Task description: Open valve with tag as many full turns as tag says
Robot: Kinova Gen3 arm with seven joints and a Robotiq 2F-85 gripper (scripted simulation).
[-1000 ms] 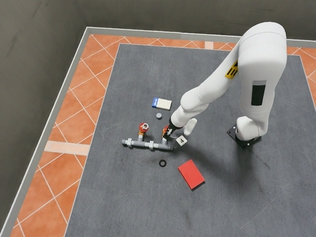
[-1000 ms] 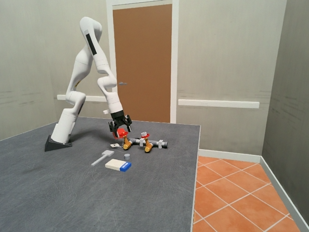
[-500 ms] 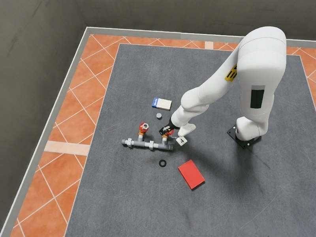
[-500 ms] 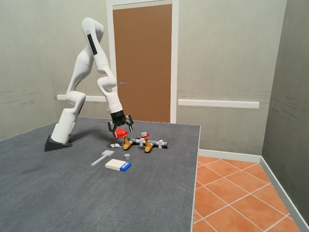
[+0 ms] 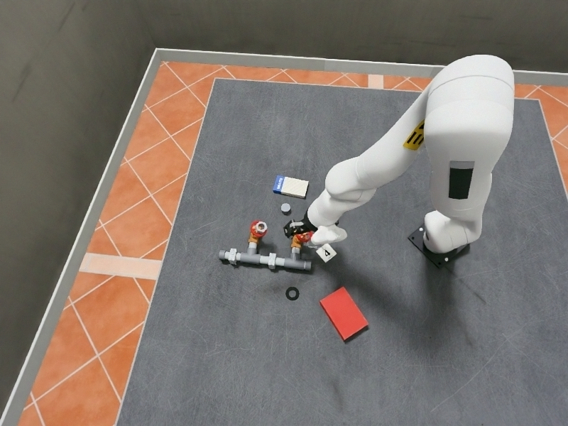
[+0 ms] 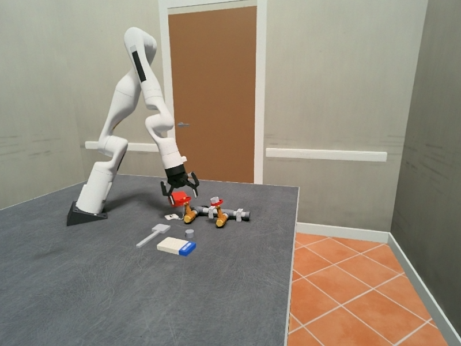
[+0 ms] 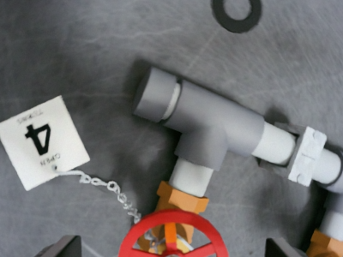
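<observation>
Now: hand 90 mm above the white tag, 70 mm past it and 20 mm to the right of it. Round my hand: grey paddle (130 mm to the right, 90 mm below, 60 mm behind); blue box (210 mm to the right, 80 mm below, 50 mm ahead); red block (200 mm to the left, 120 mm behind, 80 mm below).
</observation>
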